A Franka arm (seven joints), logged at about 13 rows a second.
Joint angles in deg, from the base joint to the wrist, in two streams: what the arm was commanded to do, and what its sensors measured. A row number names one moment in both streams.
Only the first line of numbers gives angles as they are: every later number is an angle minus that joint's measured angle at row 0.
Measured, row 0:
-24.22, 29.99, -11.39, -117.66, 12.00, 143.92, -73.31
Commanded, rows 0 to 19:
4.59, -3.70, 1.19, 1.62, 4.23, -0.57, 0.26
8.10, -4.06, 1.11, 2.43, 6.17, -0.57, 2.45
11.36, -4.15, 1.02, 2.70, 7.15, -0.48, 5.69
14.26, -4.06, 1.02, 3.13, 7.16, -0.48, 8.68
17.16, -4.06, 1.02, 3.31, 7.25, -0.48, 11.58
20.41, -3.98, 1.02, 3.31, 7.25, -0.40, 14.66
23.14, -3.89, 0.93, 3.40, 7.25, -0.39, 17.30
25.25, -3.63, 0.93, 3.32, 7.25, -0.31, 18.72
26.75, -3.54, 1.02, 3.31, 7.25, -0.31, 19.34
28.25, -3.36, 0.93, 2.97, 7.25, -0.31, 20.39
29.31, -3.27, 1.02, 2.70, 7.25, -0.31, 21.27
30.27, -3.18, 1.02, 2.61, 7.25, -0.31, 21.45
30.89, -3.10, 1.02, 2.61, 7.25, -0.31, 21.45
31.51, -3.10, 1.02, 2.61, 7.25, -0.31, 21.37
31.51, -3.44, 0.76, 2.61, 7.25, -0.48, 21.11
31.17, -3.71, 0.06, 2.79, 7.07, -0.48, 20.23
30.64, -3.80, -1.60, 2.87, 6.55, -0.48, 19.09
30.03, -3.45, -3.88, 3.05, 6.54, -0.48, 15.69
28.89, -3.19, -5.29, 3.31, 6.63, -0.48, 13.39
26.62, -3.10, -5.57, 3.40, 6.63, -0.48, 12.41
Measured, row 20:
29.75, -2.74, -4.53, 3.22, 6.12, -0.01, 15.68
